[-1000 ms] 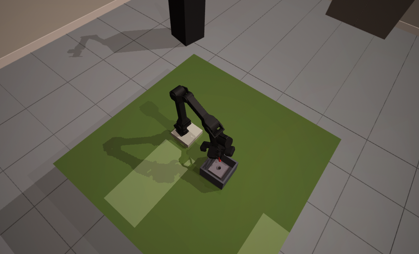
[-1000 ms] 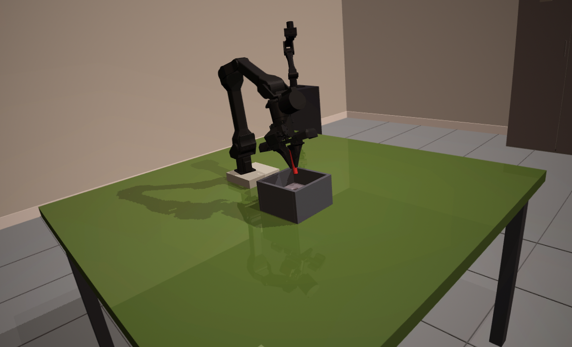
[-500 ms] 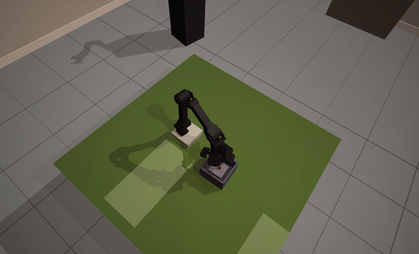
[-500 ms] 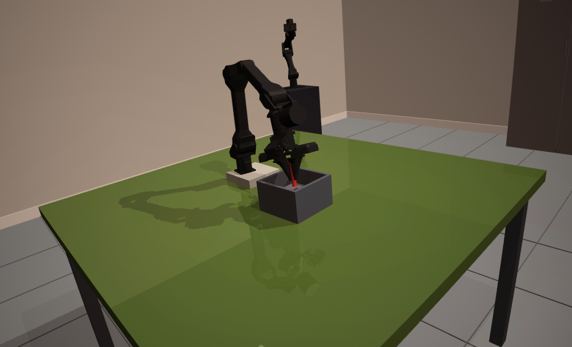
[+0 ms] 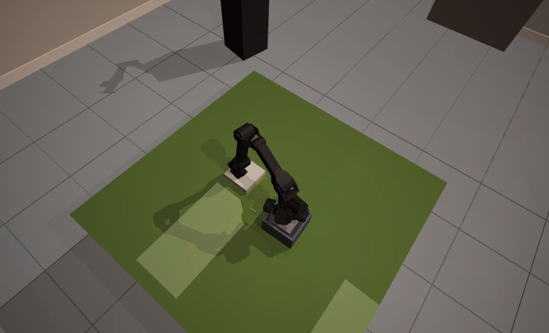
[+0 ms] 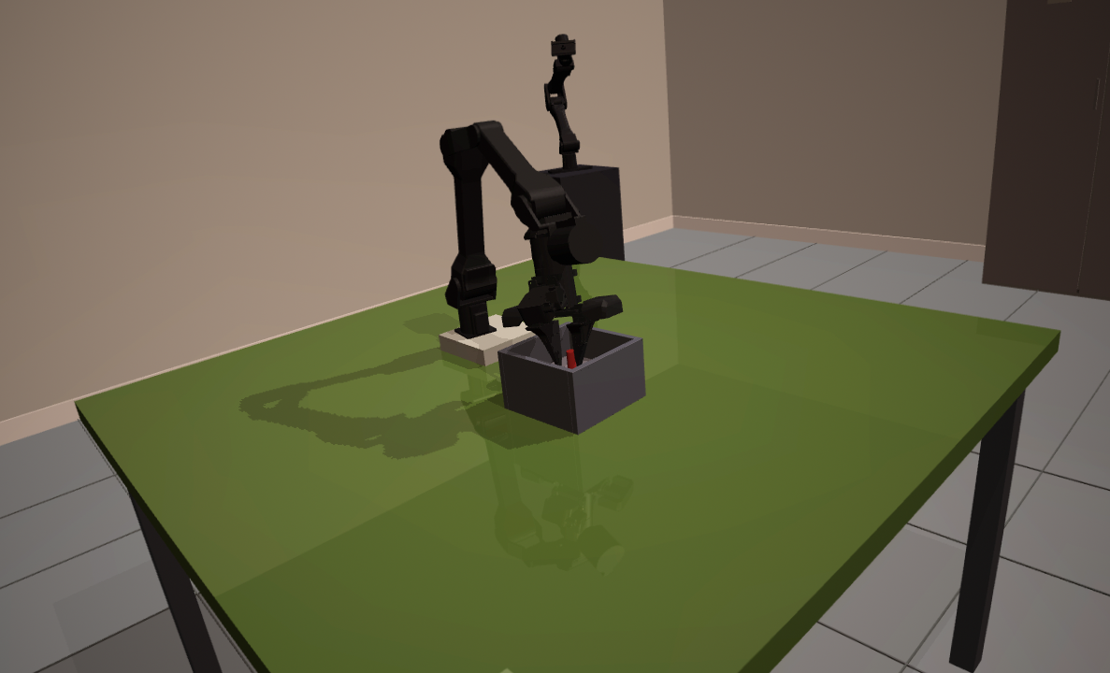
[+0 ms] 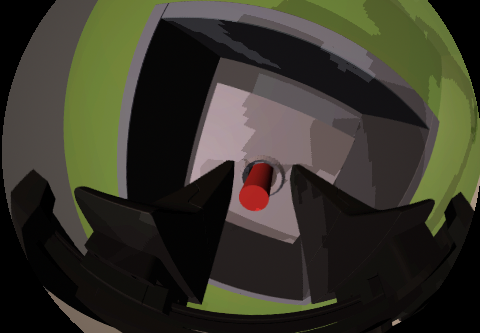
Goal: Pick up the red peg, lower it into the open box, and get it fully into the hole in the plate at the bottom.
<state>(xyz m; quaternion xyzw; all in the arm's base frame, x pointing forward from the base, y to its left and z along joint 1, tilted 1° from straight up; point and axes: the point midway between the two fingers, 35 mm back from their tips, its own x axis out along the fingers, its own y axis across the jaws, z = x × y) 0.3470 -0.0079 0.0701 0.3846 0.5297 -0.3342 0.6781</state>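
Now: the red peg 1 cm to the left of my gripper tip and 2 cm below it. From my gripper tip the other things lie so: plate: 1 cm to the left, 2 cm below; dark box: 1 cm to the left, 4 cm below.
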